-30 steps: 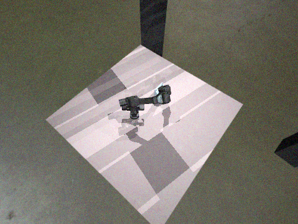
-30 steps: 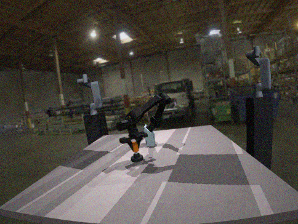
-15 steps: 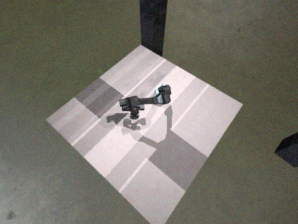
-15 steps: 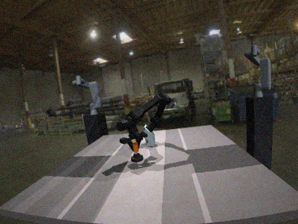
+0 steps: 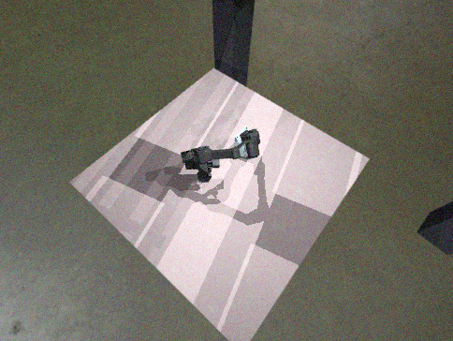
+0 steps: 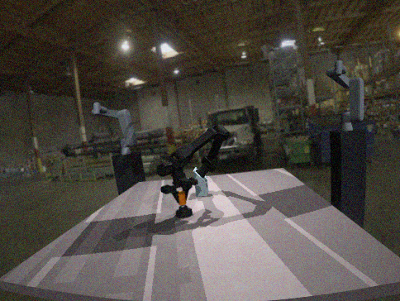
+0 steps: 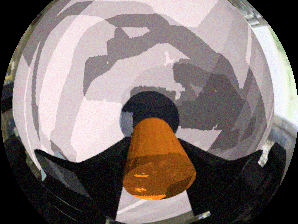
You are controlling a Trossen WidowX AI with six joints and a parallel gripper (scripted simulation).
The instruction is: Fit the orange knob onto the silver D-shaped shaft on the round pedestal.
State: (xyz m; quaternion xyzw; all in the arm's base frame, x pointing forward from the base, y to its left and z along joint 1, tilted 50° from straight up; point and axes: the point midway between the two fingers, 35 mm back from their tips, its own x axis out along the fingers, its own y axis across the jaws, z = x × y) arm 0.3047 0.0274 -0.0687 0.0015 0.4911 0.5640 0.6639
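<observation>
My gripper tip is now 40 mm above the dark round pedestal. The rest, counted from my gripper tip: orange knob: 30 mm above.
</observation>
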